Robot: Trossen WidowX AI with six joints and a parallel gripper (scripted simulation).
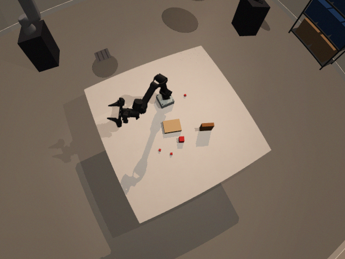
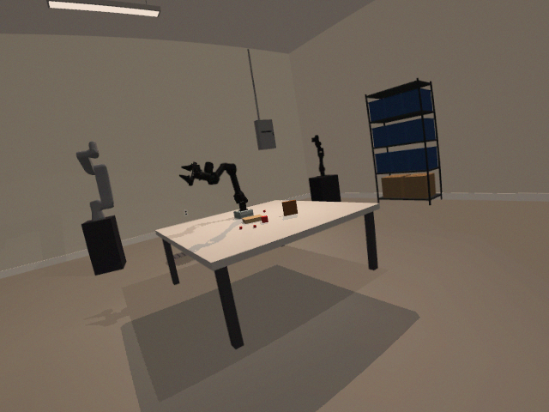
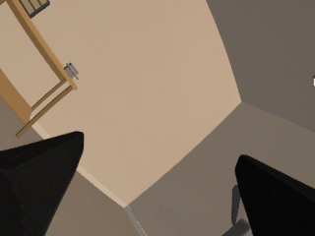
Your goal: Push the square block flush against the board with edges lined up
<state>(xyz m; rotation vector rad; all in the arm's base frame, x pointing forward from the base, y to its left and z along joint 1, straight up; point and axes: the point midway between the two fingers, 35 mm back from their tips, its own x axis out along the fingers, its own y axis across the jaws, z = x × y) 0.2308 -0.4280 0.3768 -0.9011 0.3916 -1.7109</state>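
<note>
Now: the square block 12 cm ahead of my gripper tip, 72 cm to the left of it and 39 cm below it. From my gripper tip the other things lie so: tan board 4 cm ahead, 45 cm to the left, 43 cm below; then red cube 17 cm ahead, 49 cm to the left, 42 cm below.
</note>
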